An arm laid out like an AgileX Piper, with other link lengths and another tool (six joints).
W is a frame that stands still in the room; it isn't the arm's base.
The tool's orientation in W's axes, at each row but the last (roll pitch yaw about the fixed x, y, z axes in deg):
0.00, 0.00, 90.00
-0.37, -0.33, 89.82
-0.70, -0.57, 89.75
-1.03, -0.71, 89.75
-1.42, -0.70, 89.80
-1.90, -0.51, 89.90
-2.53, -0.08, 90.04
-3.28, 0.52, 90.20
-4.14, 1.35, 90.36
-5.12, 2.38, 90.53
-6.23, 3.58, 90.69
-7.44, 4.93, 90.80
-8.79, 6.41, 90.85
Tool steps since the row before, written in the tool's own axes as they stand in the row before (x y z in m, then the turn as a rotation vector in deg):
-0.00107, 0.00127, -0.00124, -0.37, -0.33, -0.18
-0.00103, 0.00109, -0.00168, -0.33, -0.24, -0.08
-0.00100, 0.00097, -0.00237, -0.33, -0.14, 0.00
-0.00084, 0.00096, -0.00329, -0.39, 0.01, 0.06
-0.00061, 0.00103, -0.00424, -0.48, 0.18, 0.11
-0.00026, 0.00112, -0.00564, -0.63, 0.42, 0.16
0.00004, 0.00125, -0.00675, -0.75, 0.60, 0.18
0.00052, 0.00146, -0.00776, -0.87, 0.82, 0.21
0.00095, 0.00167, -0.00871, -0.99, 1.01, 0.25
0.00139, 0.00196, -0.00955, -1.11, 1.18, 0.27
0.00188, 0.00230, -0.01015, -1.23, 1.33, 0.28
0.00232, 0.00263, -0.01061, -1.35, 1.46, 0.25
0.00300, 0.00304, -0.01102, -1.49, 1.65, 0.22
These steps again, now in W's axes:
-0.00127, -0.00107, -0.00124, 0.33, -0.37, -0.18
-0.00108, -0.00102, -0.00169, 0.24, -0.33, -0.08
-0.00095, -0.00097, -0.00239, 0.14, -0.33, 0.00
-0.00090, -0.00080, -0.00332, -0.01, -0.39, 0.05
-0.00093, -0.00055, -0.00427, -0.18, -0.48, 0.10
-0.00093, -0.00021, -0.00568, -0.43, -0.63, 0.14
-0.00095, 0.00005, -0.00680, -0.61, -0.75, 0.15
-0.00102, 0.00045, -0.00784, -0.83, -0.87, 0.17
-0.00104, 0.00074, -0.00883, -1.02, -0.99, 0.20
-0.00111, 0.00098, -0.00974, -1.19, -1.11, 0.21
-0.00120, 0.00122, -0.01044, -1.34, -1.24, 0.21
-0.00125, 0.00136, -0.01102, -1.46, -1.36, 0.17
-0.00135, 0.00169, -0.01162, -1.64, -1.51, 0.13

